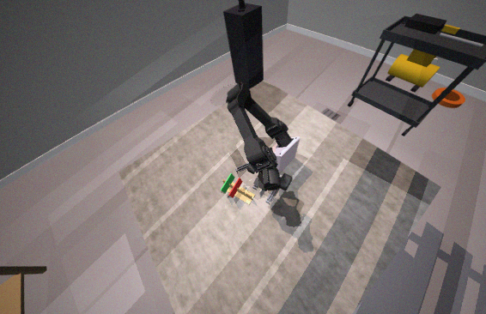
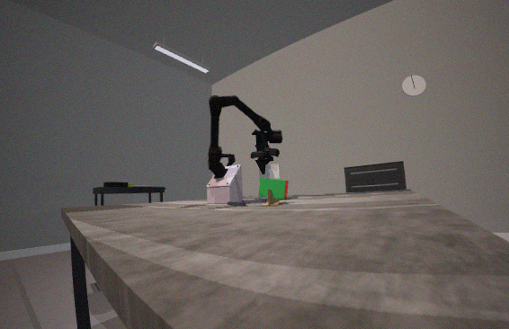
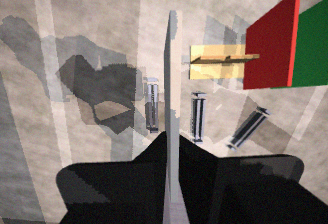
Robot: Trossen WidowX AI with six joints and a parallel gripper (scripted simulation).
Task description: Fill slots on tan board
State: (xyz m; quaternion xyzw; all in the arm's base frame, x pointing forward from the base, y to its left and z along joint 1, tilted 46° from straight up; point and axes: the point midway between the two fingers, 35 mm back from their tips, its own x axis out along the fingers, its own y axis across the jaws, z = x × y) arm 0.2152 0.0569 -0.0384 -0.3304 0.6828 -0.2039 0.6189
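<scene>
My gripper tip is 11 cm short of the red board, 12 cm to the left of it and 8 cm above it. From my gripper tip the other things lie so: tan board (11 cm ahead, 12 cm to the right, 11 cm below); green board (12 cm ahead, 17 cm to the right, 8 cm below); grey-white board (3 cm ahead, 1 cm to the left).
</scene>
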